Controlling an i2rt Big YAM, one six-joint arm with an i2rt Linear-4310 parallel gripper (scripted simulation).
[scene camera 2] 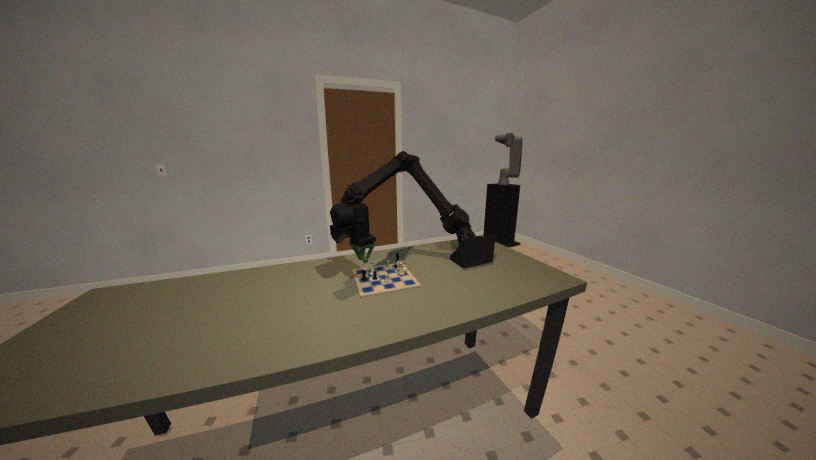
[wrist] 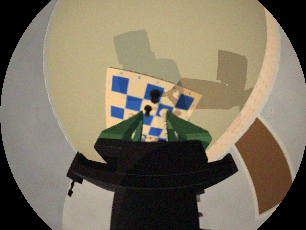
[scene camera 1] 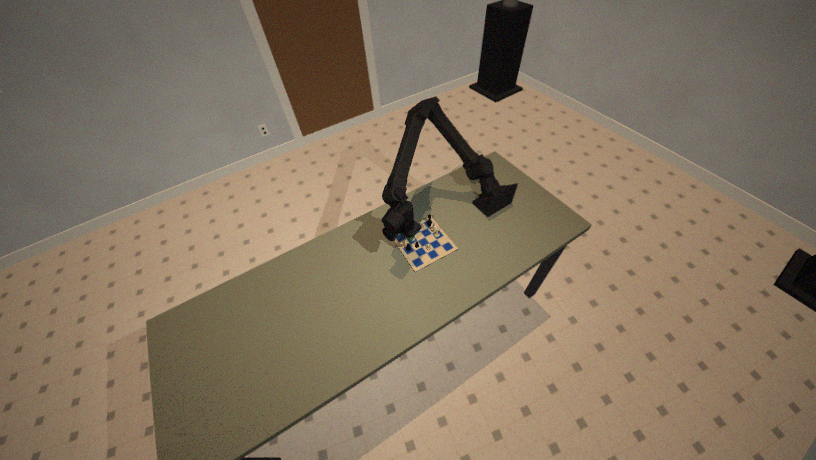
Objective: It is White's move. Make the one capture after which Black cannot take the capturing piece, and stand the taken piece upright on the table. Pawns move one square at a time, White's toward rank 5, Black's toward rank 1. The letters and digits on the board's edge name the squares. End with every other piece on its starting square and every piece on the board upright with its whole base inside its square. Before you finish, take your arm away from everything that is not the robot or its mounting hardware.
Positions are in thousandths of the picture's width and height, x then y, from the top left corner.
Labels:
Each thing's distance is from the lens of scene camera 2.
cream chessboard (scene camera 2: 487, 614): 91 cm

